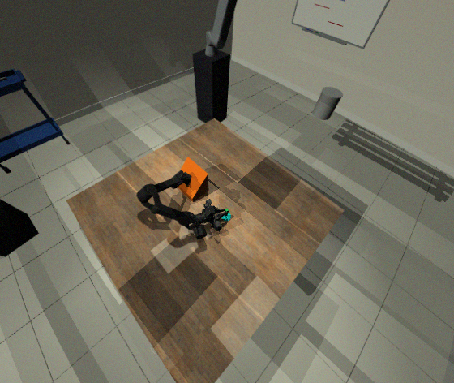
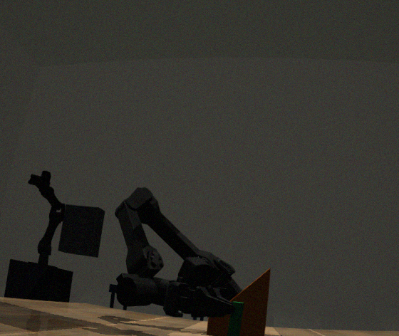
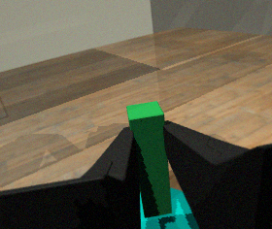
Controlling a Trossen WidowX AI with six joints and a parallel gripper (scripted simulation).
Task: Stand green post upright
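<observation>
Now: gripper tip 70 mm above the cyan circle. Also, from my gripper tip: green post 20 mm below.
</observation>
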